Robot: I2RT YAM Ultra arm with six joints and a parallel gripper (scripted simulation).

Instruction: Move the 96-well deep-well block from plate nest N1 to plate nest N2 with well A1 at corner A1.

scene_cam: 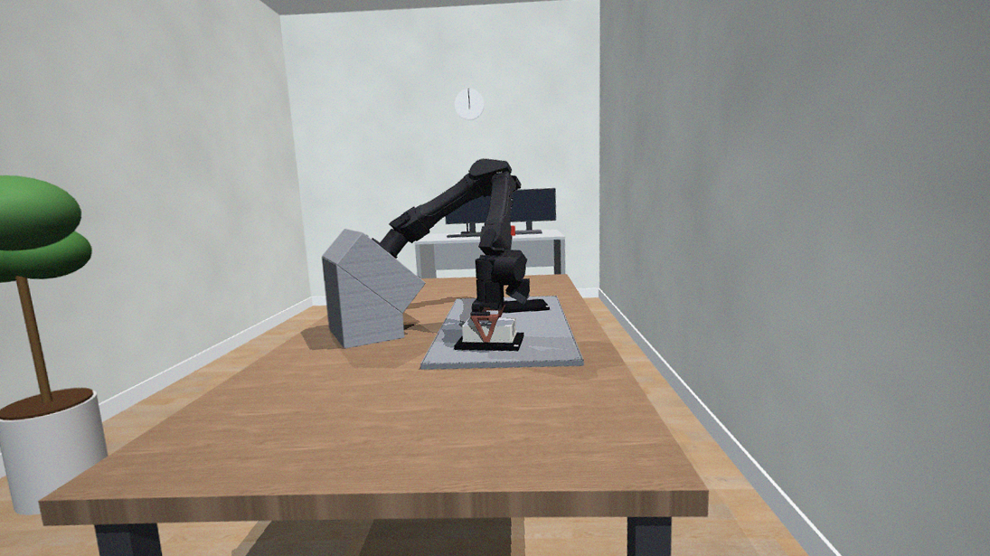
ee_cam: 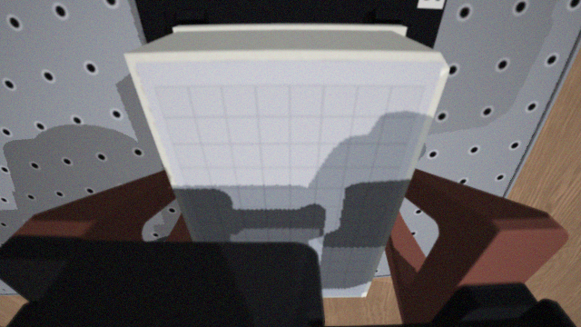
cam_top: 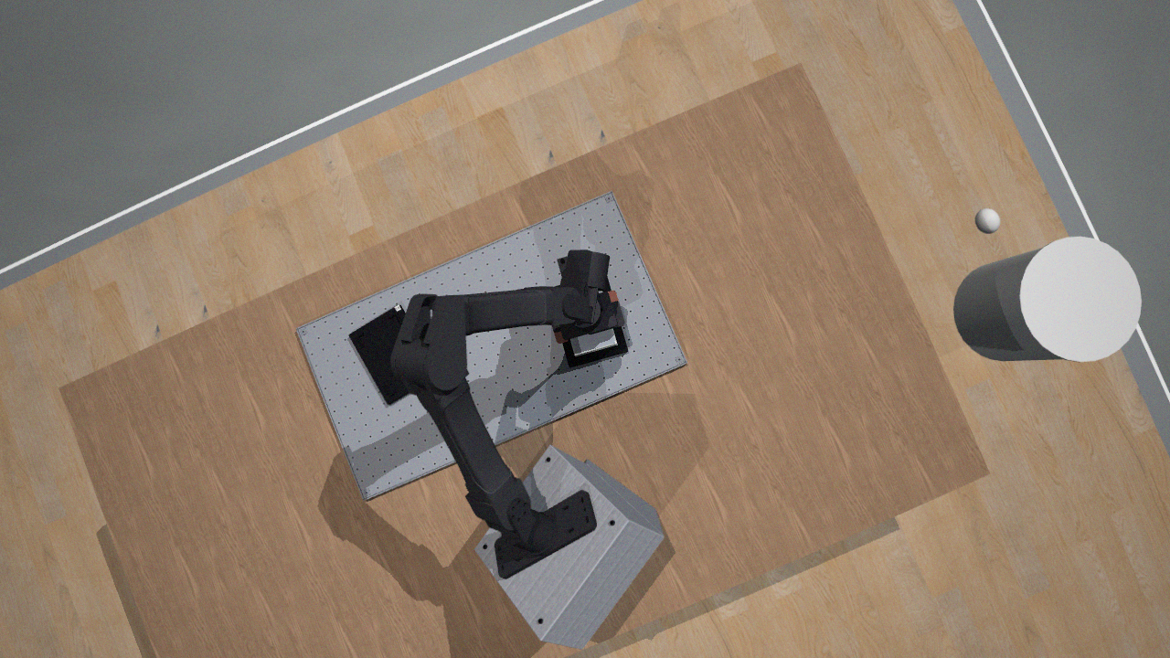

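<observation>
The white deep-well block lies 10 mm above my hand.
</observation>
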